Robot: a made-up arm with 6 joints. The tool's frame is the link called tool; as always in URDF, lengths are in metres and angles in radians. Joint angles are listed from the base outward.
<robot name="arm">
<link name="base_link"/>
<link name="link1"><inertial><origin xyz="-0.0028 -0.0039 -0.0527"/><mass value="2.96"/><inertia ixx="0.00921" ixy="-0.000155" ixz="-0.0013" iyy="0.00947" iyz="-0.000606" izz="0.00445"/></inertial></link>
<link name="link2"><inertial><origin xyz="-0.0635 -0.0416 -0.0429"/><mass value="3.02"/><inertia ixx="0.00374" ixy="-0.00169" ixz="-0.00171" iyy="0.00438" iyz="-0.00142" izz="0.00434"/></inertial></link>
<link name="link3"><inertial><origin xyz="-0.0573 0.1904 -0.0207"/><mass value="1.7"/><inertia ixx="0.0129" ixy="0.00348" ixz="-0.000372" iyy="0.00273" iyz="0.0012" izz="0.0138"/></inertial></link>
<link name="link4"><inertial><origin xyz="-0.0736 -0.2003 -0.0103"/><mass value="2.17"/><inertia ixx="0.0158" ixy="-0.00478" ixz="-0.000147" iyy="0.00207" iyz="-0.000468" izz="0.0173"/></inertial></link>
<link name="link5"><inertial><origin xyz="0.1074 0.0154 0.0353"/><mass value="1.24"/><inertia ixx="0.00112" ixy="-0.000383" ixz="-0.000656" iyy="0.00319" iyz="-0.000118" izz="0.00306"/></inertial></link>
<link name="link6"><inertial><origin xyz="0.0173 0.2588 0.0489"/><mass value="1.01"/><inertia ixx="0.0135" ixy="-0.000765" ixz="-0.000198" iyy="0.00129" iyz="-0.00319" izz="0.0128"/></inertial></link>
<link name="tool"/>
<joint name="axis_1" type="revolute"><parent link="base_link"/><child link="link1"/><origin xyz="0 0 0.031"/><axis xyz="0 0 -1"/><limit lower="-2.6" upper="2.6"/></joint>
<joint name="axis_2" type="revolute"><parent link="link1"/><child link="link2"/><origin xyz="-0.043 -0.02 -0.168"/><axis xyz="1 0 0"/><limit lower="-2.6" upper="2.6"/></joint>
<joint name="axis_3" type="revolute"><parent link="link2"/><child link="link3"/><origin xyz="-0.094 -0.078 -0.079"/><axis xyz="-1 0 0"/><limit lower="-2.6" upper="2.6"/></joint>
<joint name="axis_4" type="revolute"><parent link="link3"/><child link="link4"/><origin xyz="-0.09 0.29 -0.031"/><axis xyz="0 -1 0"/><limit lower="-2.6" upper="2.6"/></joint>
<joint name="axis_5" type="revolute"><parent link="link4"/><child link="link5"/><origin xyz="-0.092 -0.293 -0.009"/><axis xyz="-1 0 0"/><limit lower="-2.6" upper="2.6"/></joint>
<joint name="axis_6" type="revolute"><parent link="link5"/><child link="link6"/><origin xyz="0.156 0.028 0.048"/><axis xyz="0 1 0"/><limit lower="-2.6" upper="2.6"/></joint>
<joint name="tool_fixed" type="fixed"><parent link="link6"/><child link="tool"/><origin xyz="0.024 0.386 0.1"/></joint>
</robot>
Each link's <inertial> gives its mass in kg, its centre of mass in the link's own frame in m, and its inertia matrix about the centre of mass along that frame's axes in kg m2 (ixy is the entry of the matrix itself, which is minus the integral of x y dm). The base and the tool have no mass. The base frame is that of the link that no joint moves.
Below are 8 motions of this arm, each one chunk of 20 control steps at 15 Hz.
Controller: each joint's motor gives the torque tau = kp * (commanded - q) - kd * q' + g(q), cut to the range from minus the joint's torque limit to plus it. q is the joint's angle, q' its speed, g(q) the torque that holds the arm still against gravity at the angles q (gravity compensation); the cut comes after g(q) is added. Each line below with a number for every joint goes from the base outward.
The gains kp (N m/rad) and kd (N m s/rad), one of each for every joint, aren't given. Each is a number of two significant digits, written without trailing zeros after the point. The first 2 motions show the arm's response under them.
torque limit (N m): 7.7 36 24 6.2 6.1 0.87
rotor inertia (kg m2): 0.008 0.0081 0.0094 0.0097 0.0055 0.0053
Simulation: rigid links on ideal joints. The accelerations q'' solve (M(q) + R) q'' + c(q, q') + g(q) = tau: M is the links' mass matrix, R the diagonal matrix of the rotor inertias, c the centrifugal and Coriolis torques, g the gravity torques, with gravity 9.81 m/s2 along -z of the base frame. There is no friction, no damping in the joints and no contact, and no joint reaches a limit. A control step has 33 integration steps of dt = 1/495 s. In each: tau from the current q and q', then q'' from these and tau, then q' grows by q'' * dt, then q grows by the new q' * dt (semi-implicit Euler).
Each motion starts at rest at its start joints. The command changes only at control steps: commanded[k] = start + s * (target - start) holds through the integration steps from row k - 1 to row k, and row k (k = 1, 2, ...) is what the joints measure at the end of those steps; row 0 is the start. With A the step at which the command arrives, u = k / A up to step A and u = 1 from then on. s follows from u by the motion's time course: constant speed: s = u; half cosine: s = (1 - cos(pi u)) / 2; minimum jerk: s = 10 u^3 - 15 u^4 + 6 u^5; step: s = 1 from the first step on.
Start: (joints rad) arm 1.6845 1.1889 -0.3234 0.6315 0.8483 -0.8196
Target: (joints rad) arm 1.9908 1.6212 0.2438 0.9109 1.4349 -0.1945
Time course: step
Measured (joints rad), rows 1 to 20:
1: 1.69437 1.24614 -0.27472 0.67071 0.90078 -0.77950
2: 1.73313 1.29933 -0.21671 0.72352 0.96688 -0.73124
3: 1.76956 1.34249 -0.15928 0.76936 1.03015 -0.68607
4: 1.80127 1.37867 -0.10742 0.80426 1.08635 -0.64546
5: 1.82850 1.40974 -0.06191 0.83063 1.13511 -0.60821
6: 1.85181 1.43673 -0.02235 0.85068 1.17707 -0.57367
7: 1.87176 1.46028 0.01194 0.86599 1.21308 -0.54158
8: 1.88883 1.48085 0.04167 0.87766 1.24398 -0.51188
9: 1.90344 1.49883 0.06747 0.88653 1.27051 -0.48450
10: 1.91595 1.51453 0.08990 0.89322 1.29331 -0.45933
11: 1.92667 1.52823 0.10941 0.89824 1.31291 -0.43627
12: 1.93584 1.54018 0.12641 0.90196 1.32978 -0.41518
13: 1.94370 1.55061 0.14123 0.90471 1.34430 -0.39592
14: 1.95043 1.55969 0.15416 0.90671 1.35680 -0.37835
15: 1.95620 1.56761 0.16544 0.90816 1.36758 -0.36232
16: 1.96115 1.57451 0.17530 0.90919 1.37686 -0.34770
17: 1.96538 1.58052 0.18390 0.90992 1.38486 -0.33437
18: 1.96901 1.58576 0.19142 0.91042 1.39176 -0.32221
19: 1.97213 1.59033 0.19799 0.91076 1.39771 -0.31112
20: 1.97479 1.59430 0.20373 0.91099 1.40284 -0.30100
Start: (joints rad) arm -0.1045 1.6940 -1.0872 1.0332 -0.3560 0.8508
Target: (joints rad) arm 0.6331 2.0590 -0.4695 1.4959 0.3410 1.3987
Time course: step
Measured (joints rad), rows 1 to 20:
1: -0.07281 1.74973 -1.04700 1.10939 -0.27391 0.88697
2: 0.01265 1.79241 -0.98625 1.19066 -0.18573 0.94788
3: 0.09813 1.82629 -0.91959 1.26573 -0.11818 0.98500
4: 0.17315 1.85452 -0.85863 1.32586 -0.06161 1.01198
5: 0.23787 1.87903 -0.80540 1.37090 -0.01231 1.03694
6: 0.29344 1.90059 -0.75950 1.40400 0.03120 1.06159
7: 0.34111 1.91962 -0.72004 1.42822 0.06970 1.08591
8: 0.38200 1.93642 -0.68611 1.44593 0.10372 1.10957
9: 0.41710 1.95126 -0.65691 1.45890 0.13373 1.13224
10: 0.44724 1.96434 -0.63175 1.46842 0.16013 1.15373
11: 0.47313 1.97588 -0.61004 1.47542 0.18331 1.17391
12: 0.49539 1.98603 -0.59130 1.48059 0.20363 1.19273
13: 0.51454 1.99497 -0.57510 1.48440 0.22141 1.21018
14: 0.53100 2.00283 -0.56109 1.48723 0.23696 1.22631
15: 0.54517 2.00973 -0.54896 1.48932 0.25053 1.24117
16: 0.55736 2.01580 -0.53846 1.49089 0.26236 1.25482
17: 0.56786 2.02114 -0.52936 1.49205 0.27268 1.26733
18: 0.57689 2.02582 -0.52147 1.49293 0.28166 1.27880
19: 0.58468 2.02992 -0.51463 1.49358 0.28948 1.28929
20: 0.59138 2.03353 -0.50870 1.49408 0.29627 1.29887
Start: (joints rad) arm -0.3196 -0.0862 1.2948 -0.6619 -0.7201 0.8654
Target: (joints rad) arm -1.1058 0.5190 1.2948 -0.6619 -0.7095 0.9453
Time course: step
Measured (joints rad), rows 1 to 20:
1: -0.39614 -0.01028 1.30180 -0.69278 -0.71489 0.89111
2: -0.49148 0.06041 1.30057 -0.69447 -0.71262 0.90404
3: -0.57523 0.11998 1.30009 -0.68450 -0.71248 0.90671
4: -0.64769 0.17185 1.29934 -0.67439 -0.71279 0.90690
5: -0.71019 0.21718 1.29841 -0.66653 -0.71309 0.90684
6: -0.76409 0.25674 1.29746 -0.66102 -0.71325 0.90711
7: -0.81059 0.29118 1.29659 -0.65744 -0.71328 0.90782
8: -0.85074 0.32114 1.29585 -0.65530 -0.71321 0.90890
9: -0.88540 0.34717 1.29525 -0.65418 -0.71306 0.91027
10: -0.91535 0.36977 1.29476 -0.65376 -0.71286 0.91184
11: -0.94122 0.38940 1.29438 -0.65381 -0.71262 0.91353
12: -0.96358 0.40645 1.29410 -0.65414 -0.71238 0.91529
13: -0.98289 0.42125 1.29389 -0.65465 -0.71213 0.91707
14: -0.99959 0.43410 1.29375 -0.65524 -0.71189 0.91884
15: -1.01401 0.44526 1.29365 -0.65587 -0.71165 0.92056
16: -1.02648 0.45495 1.29360 -0.65649 -0.71144 0.92223
17: -1.03726 0.46337 1.29357 -0.65708 -0.71123 0.92383
18: -1.04657 0.47068 1.29358 -0.65763 -0.71105 0.92535
19: -1.05461 0.47703 1.29360 -0.65814 -0.71088 0.92680
20: -1.06157 0.48255 1.29363 -0.65860 -0.71072 0.92816

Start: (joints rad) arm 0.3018 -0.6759 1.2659 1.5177 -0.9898 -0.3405
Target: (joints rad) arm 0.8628 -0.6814 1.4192 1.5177 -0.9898 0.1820
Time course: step
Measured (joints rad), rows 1 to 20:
1: 0.33057 -0.67635 1.28608 1.54423 -0.98187 -0.32067
2: 0.39246 -0.68301 1.30830 1.56856 -0.97647 -0.30739
3: 0.45472 -0.68703 1.32505 1.56762 -0.97884 -0.27947
4: 0.51127 -0.68821 1.33767 1.55558 -0.98250 -0.24204
5: 0.56121 -0.68770 1.34752 1.54126 -0.98582 -0.20234
6: 0.60466 -0.68642 1.35553 1.52852 -0.98849 -0.16403
7: 0.64212 -0.68493 1.36230 1.51865 -0.99051 -0.12874
8: 0.67425 -0.68353 1.36820 1.51174 -0.99197 -0.09696
9: 0.70172 -0.68234 1.37343 1.50737 -0.99298 -0.06867
10: 0.72518 -0.68140 1.37814 1.50496 -0.99364 -0.04360
11: 0.74519 -0.68070 1.38239 1.50398 -0.99403 -0.02139
12: 0.76226 -0.68021 1.38624 1.50397 -0.99422 -0.00168
13: 0.77683 -0.67989 1.38973 1.50456 -0.99427 0.01585
14: 0.78927 -0.67970 1.39289 1.50550 -0.99420 0.03150
15: 0.79989 -0.67961 1.39573 1.50662 -0.99407 0.04551
16: 0.80896 -0.67959 1.39829 1.50779 -0.99388 0.05809
17: 0.81672 -0.67963 1.40060 1.50893 -0.99365 0.06941
18: 0.82335 -0.67970 1.40266 1.51000 -0.99341 0.07962
19: 0.82902 -0.67979 1.40451 1.51099 -0.99316 0.08885
20: 0.83388 -0.67990 1.40616 1.51187 -0.99290 0.09721

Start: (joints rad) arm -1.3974 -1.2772 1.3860 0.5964 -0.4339 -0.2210
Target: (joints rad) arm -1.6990 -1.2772 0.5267 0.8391 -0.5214 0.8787
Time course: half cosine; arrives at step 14
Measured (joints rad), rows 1 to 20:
1: -1.39776 -1.27754 1.38498 0.59701 -0.43391 -0.22010
2: -1.39931 -1.27858 1.38090 0.59947 -0.43404 -0.21644
3: -1.40285 -1.28031 1.37184 0.60479 -0.43451 -0.20823
4: -1.40899 -1.28249 1.35629 0.61350 -0.43552 -0.19398
5: -1.41810 -1.28486 1.33325 0.62569 -0.43727 -0.17253
6: -1.43032 -1.28711 1.30229 0.64111 -0.43988 -0.14318
7: -1.44553 -1.28896 1.26354 0.65925 -0.44340 -0.10577
8: -1.46341 -1.29019 1.21772 0.67939 -0.44779 -0.06068
9: -1.48342 -1.29065 1.16606 0.70070 -0.45295 -0.00885
10: -1.50484 -1.29026 1.11023 0.72228 -0.45873 0.04819
11: -1.52682 -1.28906 1.05224 0.74324 -0.46493 0.10851
12: -1.54846 -1.28713 0.99431 0.76270 -0.47133 0.16981
13: -1.56881 -1.28462 0.93876 0.77986 -0.47770 0.22965
14: -1.58701 -1.28173 0.88788 0.79396 -0.48379 0.28559
15: -1.60268 -1.27890 0.84272 0.80487 -0.48938 0.33652
16: -1.61606 -1.27658 0.80298 0.81312 -0.49432 0.38282
17: -1.62751 -1.27481 0.76815 0.81935 -0.49860 0.42499
18: -1.63733 -1.27353 0.73768 0.82406 -0.50227 0.46346
19: -1.64577 -1.27266 0.71106 0.82763 -0.50538 0.49859
20: -1.65303 -1.27210 0.68780 0.83034 -0.50802 0.53070

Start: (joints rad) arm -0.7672 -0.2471 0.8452 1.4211 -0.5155 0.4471
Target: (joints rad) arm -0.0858 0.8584 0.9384 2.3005 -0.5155 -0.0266
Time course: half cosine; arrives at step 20
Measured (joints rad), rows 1 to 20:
1: -0.76677 -0.24659 0.84554 1.42222 -0.51551 0.44702
2: -0.76504 -0.24435 0.84667 1.42674 -0.51552 0.44642
3: -0.76112 -0.23895 0.84873 1.43657 -0.51555 0.44460
4: -0.75431 -0.22914 0.85167 1.45291 -0.51566 0.44097
5: -0.74404 -0.21390 0.85540 1.47635 -0.51592 0.43511
6: -0.72992 -0.19251 0.85975 1.50704 -0.51641 0.42674
7: -0.71173 -0.16453 0.86459 1.54470 -0.51719 0.41570
8: -0.68946 -0.12982 0.86976 1.58877 -0.51830 0.40196
9: -0.66323 -0.08852 0.87512 1.63841 -0.51975 0.38564
10: -0.63333 -0.04104 0.88053 1.69259 -0.52149 0.36698
11: -0.60020 0.01197 0.88588 1.75011 -0.52341 0.34636
12: -0.56436 0.06967 0.89106 1.80971 -0.52538 0.32425
13: -0.52648 0.13101 0.89597 1.87003 -0.52721 0.30119
14: -0.48726 0.19484 0.90051 1.92975 -0.52871 0.27771
15: -0.44750 0.25987 0.90458 1.98753 -0.52969 0.25435
16: -0.40799 0.32477 0.90808 2.04211 -0.53000 0.23158
17: -0.36958 0.38815 0.91092 2.09228 -0.52951 0.20981
18: -0.33308 0.44866 0.91302 2.13690 -0.52819 0.18939
19: -0.29930 0.50494 0.91431 2.17496 -0.52605 0.17059
20: -0.26900 0.55576 0.91476 2.20556 -0.52318 0.15365

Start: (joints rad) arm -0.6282 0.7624 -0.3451 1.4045 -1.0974 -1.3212
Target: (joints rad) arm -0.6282 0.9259 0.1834 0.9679 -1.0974 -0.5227
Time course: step
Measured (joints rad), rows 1 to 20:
1: -0.62563 0.78974 -0.29040 1.34538 -1.09916 -1.28253
2: -0.62432 0.80852 -0.23219 1.26122 -1.09971 -1.22067
3: -0.62526 0.82342 -0.18122 1.18616 -1.10067 -1.15599
4: -0.62668 0.83615 -0.13687 1.12605 -1.10148 -1.09447
5: -0.62792 0.84726 -0.09803 1.08044 -1.10187 -1.03850
6: -0.62879 0.85701 -0.06389 1.04695 -1.10188 -0.98854
7: -0.62931 0.86555 -0.03381 1.02292 -1.10160 -0.94423
8: -0.62955 0.87304 -0.00731 1.00593 -1.10116 -0.90494
9: -0.62961 0.87961 0.01604 0.99407 -1.10064 -0.86999
10: -0.62955 0.88536 0.03658 0.98586 -1.10010 -0.83877
11: -0.62942 0.89039 0.05465 0.98020 -1.09960 -0.81075
12: -0.62926 0.89480 0.07052 0.97632 -1.09913 -0.78549
13: -0.62909 0.89866 0.08446 0.97366 -1.09873 -0.76265
14: -0.62893 0.90204 0.09669 0.97184 -1.09838 -0.74193
15: -0.62879 0.90500 0.10742 0.97059 -1.09808 -0.72309
16: -0.62866 0.90759 0.11683 0.96974 -1.09784 -0.70592
17: -0.62855 0.90986 0.12507 0.96915 -1.09765 -0.69026
18: -0.62846 0.91184 0.13230 0.96874 -1.09749 -0.67596
19: -0.62838 0.91358 0.13864 0.96845 -1.09737 -0.66290
20: -0.62832 0.91511 0.14419 0.96826 -1.09728 -0.65095

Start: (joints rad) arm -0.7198 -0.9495 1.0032 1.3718 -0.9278 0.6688
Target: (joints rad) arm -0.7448 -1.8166 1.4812 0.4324 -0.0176 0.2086
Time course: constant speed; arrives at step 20
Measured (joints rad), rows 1 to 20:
1: -0.72004 -0.95283 1.00381 1.36517 -0.92390 0.66204
2: -0.72036 -0.96104 1.00683 1.34901 -0.91493 0.65291
3: -0.72068 -0.97397 1.01244 1.32446 -0.90117 0.64323
4: -0.72100 -0.99109 1.02040 1.29332 -0.88318 0.63339
5: -0.72132 -1.01182 1.03041 1.25730 -0.86150 0.62337
6: -0.72169 -1.03565 1.04221 1.21777 -0.83661 0.61308
7: -0.72213 -1.06215 1.05556 1.17579 -0.80894 0.60243
8: -0.72267 -1.09095 1.07029 1.13214 -0.77882 0.59135
9: -0.72331 -1.12173 1.08621 1.08737 -0.74658 0.57979
10: -0.72408 -1.15423 1.10320 1.04190 -0.71247 0.56773
11: -0.72498 -1.18822 1.12114 0.99599 -0.67674 0.55514
12: -0.72600 -1.22350 1.13991 0.94985 -0.63959 0.54200
13: -0.72716 -1.25991 1.15942 0.90359 -0.60121 0.52831
14: -0.72842 -1.29730 1.17959 0.85729 -0.56177 0.51406
15: -0.72980 -1.33553 1.20034 0.81100 -0.52139 0.49924
16: -0.73127 -1.37450 1.22160 0.76474 -0.48023 0.48387
17: -0.73282 -1.41412 1.24331 0.71851 -0.43837 0.46795
18: -0.73443 -1.45428 1.26541 0.67230 -0.39593 0.45151
19: -0.73610 -1.49493 1.28785 0.62611 -0.35298 0.43455
20: -0.73780 -1.53599 1.31057 0.57991 -0.30960 0.41710

